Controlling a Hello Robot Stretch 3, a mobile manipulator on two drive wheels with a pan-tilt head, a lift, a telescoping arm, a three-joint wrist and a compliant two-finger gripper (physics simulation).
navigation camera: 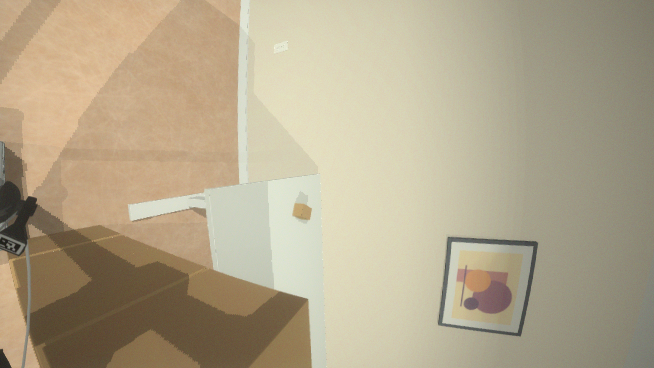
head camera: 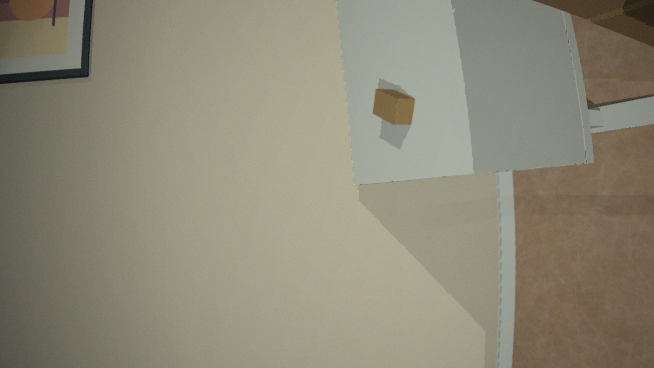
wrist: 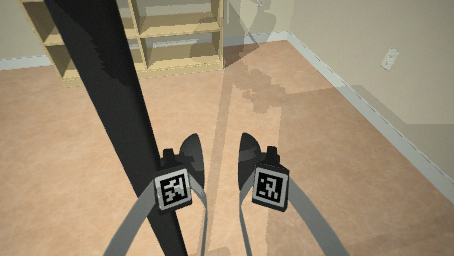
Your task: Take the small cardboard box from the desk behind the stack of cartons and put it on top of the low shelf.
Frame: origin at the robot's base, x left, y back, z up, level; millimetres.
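Where they show: gripper, fingertip midpoint: (wrist: pixel 220 152).
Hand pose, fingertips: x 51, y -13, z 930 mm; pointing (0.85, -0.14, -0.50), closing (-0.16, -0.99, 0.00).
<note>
After its pixels a point has its place.
The small cardboard box (head camera: pixel 393 107) {x -103, y -870, z 770 mm} (navigation camera: pixel 301 211) {x -101, y -863, z 765 mm} sits on the white desk (head camera: pixel 425 155) {x 3, y -831, z 720 mm} (navigation camera: pixel 295 260) {x -351, y -878, z 720 mm}, near the wall and the desk's end. The stack of cartons (head camera: pixel 615 22) {x -159, y -307, z 784 mm} (navigation camera: pixel 165 305) {x -171, y -197, z 865 mm} stands beside the desk and covers part of it in the navigation view. My gripper (wrist: pixel 220 152) {x 51, y -13, z 930 mm} is partly open, with floor showing between its fingers, and is apart from the box. The box does not show in the wrist view. A light wooden shelf unit (wrist: pixel 185 68) {x 1689, y -37, z 50 mm} stands against the far wall in the wrist view; its top is out of frame, so I cannot tell its height.
A white foot (head camera: pixel 627 114) (navigation camera: pixel 160 206) sticks out from the desk's front over the brown floor. A framed picture (head camera: pixel 86 45) {x -344, y -1231, z 1450 mm} (navigation camera: pixel 443 282) {x -527, y -1250, z 1442 mm} hangs on the wall. A dark post (wrist: pixel 107 85) crosses the left of the wrist view. A wall with a socket (wrist: pixel 389 59) {x 980, y -1174, z 399 mm} stands at the right.
</note>
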